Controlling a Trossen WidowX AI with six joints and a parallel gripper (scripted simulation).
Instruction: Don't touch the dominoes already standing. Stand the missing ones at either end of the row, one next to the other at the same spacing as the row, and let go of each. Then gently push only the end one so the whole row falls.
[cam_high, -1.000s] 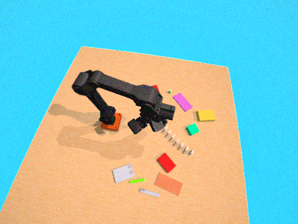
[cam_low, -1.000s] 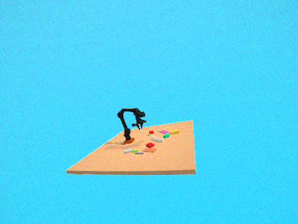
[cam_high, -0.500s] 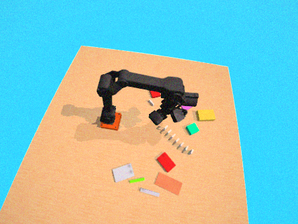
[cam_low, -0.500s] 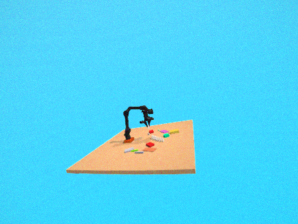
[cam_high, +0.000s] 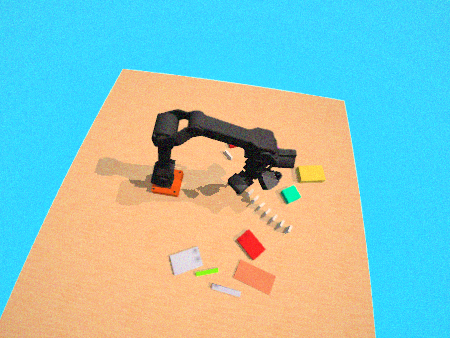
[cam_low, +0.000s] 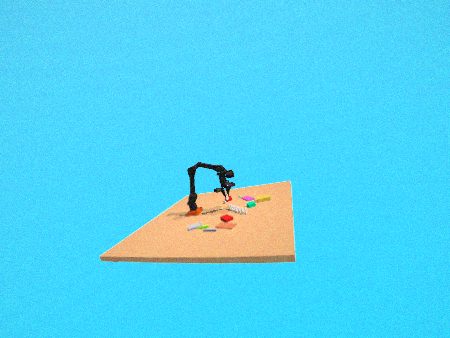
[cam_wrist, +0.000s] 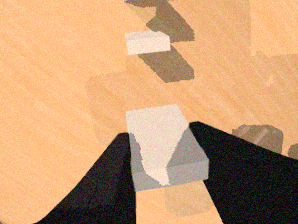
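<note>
Right now the magenta slab is 20 cm to the left of my gripper tip, 13 cm ahead of it and 10 cm below it. Also, from my gripper tip: orange slab (33 cm to the right, 10 cm below, 6 cm ahead); then green block (19 cm ahead, 9 cm below); then yellow block (28 cm ahead, 11 cm to the left, 9 cm below).
</note>
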